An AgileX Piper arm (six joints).
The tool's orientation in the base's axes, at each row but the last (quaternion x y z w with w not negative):
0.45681, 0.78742, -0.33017, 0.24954
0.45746, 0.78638, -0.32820, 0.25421
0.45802, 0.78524, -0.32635, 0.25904
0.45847, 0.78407, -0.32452, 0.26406
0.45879, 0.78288, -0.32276, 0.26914
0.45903, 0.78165, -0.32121, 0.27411
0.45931, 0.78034, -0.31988, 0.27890
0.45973, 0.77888, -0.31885, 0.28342
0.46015, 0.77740, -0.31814, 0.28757
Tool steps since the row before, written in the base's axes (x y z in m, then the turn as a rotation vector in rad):
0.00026, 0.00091, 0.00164, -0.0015, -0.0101, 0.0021
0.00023, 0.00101, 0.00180, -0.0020, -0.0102, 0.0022
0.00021, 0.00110, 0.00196, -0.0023, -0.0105, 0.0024
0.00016, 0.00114, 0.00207, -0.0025, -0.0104, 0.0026
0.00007, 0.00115, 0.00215, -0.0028, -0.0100, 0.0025
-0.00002, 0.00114, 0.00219, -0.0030, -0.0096, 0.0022
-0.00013, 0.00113, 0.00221, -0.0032, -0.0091, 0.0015
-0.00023, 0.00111, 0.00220, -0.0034, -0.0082, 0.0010
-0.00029, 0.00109, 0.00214, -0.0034, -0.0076, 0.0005
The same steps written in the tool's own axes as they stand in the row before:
-0.00075, 0.00008, -0.00174, -0.0064, -0.0056, 0.0060
-0.00081, 0.00006, -0.00191, -0.0063, -0.0061, 0.0060
-0.00087, 0.00005, -0.00208, -0.0064, -0.0066, 0.0061
-0.00092, 0.00001, -0.00218, -0.0064, -0.0068, 0.0058
-0.00095, -0.00007, -0.00225, -0.0060, -0.0069, 0.0056
-0.00096, -0.00014, -0.00227, -0.0055, -0.0068, 0.0054
-0.00095, -0.00023, -0.00229, -0.0046, -0.0066, 0.0055
-0.00093, -0.00031, -0.00227, -0.0037, -0.0064, 0.0051
-0.00088, -0.00034, -0.00223, -0.0030, -0.0060, 0.0049

